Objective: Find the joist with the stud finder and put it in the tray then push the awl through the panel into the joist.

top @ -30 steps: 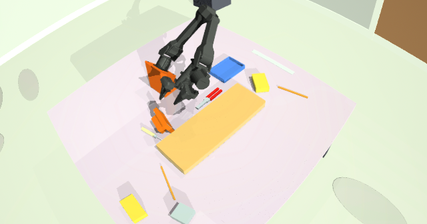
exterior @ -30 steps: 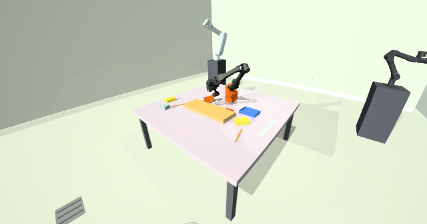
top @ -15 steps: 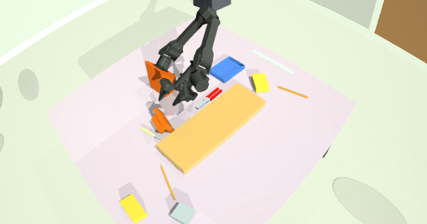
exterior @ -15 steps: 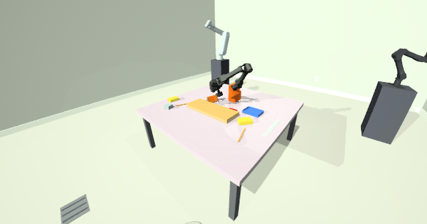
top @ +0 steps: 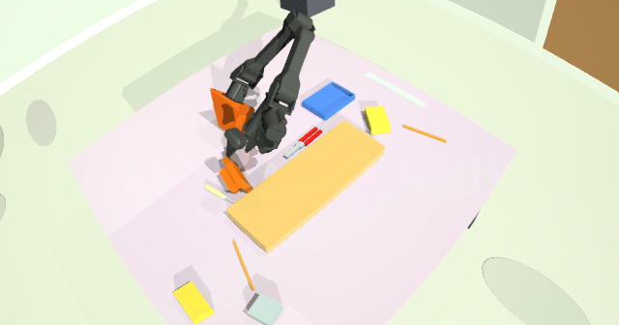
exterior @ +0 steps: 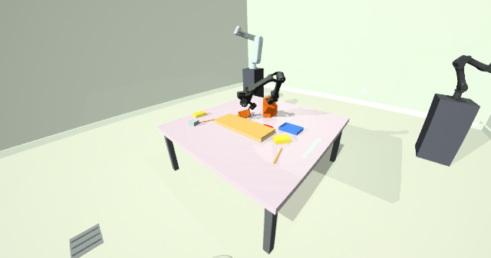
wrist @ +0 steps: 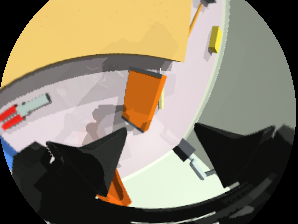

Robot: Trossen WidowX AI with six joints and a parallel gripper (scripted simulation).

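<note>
Right now the orange stud finder is 20 mm behind my gripper tip, 40 mm to the right of it and 100 mm below it. Round my gripper tip: blue tray (50 mm behind, 460 mm to the left, 110 mm below); grey block (400 mm ahead, 270 mm to the right, 100 mm below); awl (10 mm ahead, 90 mm to the right, 110 mm below).
</note>
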